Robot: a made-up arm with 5 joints.
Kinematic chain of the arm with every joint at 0, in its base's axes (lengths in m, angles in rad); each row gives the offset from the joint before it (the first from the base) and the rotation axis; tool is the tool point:
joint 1: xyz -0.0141 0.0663 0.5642 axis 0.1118 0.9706 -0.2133
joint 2: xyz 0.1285 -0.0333 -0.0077 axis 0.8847 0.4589 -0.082
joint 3: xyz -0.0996 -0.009 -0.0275 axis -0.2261 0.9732 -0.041
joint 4: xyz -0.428 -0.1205 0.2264 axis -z
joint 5: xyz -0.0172 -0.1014 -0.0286 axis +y
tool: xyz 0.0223 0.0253 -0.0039
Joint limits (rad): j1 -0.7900..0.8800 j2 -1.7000..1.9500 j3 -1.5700..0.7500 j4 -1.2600..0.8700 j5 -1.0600..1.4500
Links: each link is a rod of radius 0.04 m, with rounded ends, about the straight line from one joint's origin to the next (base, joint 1, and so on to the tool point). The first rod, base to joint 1, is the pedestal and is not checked.
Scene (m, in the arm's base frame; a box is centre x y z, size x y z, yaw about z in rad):
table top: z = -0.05
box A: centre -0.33 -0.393 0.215 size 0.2 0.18 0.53 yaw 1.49
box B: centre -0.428 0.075 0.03 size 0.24 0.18 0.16 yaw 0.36
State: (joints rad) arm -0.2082 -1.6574 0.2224 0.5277 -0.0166
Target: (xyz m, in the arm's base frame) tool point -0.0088 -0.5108 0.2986
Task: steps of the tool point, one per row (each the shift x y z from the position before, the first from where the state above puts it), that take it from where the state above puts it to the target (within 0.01 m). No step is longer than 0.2 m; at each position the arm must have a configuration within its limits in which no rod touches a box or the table.
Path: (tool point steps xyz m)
1: -0.0310 -0.0242 0.1057
2: -0.0042 -0.0264 0.1093
3: 0.0220 -0.0300 0.1046
4: 0.0454 -0.0343 0.0920
5: 0.0304 -0.1455 -0.0603
6: 0.0748 -0.1244 -0.0664
7: 0.1136 -0.0924 -0.0618
8: 0.1424 -0.0523 -0.0481
9: 0.1575 -0.0068 -0.0280
10: -0.0656 0.0024 -0.0810
11: -0.0322 0.0281 -0.0946
12: -0.0019 0.0495 -0.0919

